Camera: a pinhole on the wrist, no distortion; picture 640 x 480 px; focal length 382.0 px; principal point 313.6 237.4 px. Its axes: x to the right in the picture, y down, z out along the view. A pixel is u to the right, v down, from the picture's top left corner.
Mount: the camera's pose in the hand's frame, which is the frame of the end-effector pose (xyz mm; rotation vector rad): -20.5 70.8 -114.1 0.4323 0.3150 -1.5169
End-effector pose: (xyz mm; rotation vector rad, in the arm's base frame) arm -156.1 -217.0 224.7 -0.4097 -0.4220 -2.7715
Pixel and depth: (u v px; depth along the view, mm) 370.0 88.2 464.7
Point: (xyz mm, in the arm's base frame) 42.7 110.2 332.2
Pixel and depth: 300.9 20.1 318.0
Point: 61.0 -47.7 282.1
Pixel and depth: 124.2 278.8 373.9
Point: -53.0 -171.4 515.4
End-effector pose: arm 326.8 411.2 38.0 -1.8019 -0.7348 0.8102
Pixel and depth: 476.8 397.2 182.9
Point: 330.2 484.0 101.1
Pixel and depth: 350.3 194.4 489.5
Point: 6.4 548.4 158.4
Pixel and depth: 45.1 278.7 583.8
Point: -134.8 664.0 -287.4
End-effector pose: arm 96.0 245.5 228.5 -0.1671 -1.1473 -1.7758
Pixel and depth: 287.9 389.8 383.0
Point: -111.7 371.7 371.7
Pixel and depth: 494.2 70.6 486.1
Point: -121.0 586.5 -32.0
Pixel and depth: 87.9 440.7 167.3
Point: 101.2 269.8 356.3
